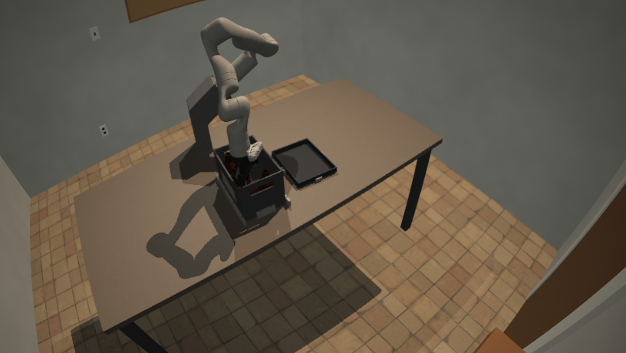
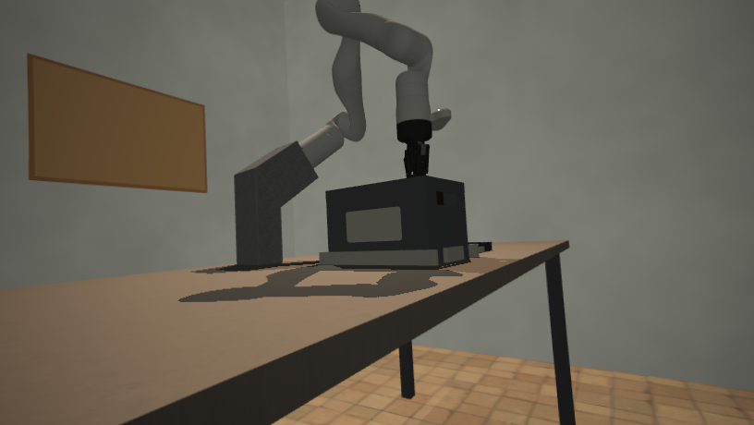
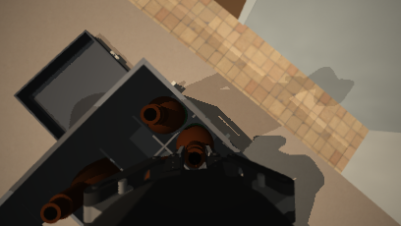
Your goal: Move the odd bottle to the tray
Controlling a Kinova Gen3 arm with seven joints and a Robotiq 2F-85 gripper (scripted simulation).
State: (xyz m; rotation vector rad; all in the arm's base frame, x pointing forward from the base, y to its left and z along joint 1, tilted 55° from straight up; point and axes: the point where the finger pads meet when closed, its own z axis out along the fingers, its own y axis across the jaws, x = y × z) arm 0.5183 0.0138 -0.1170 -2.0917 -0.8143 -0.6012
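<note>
My hand is 90 mm past the crate, 70 mm above it and 40 mm to the right of it. Also, from my hand: dark tray 310 mm to the left, 140 mm below, 130 mm behind; then glass bottle 180 mm behind, 80 mm to the left, 70 mm below.
</note>
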